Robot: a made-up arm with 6 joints.
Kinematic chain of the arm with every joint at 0, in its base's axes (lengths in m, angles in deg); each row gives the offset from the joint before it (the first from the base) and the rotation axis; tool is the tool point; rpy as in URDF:
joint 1: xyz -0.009 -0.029 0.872 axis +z
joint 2: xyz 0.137 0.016 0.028 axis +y
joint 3: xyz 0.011 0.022 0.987 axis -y
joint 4: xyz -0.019 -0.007 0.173 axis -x
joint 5: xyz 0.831 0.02 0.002 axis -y
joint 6: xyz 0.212 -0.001 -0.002 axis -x
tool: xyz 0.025 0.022 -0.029 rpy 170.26 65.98 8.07
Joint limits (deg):
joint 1: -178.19..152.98
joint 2: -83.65..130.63
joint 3: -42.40..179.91
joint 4: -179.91..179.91
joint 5: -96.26..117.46
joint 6: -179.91..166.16
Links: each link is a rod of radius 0.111 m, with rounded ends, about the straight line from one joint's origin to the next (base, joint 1, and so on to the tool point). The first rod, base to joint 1, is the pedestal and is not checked.
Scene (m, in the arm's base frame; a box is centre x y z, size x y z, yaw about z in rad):
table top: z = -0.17
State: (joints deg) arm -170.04 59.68 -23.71 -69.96 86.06 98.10
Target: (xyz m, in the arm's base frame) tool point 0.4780 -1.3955 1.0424
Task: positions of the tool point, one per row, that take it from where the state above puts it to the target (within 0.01 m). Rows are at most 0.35 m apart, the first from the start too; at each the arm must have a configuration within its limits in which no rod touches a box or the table.
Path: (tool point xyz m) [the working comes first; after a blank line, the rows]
Joints at the target: -63.00 40.73 -19.80 -62.67 87.92 97.92
Straight joint move there: clear.

1: -1.3309 -0.3869 0.6288
2: -1.2277 -0.6960 0.6847
3: -1.0506 -0.9739 0.7418
4: -0.8092 -1.2031 0.8002
5: -0.5173 -1.3684 0.8593
6: -0.1922 -1.4589 0.9196
7: 0.1465 -1.4683 0.9808
8: 0.4781 -1.3955 1.0424

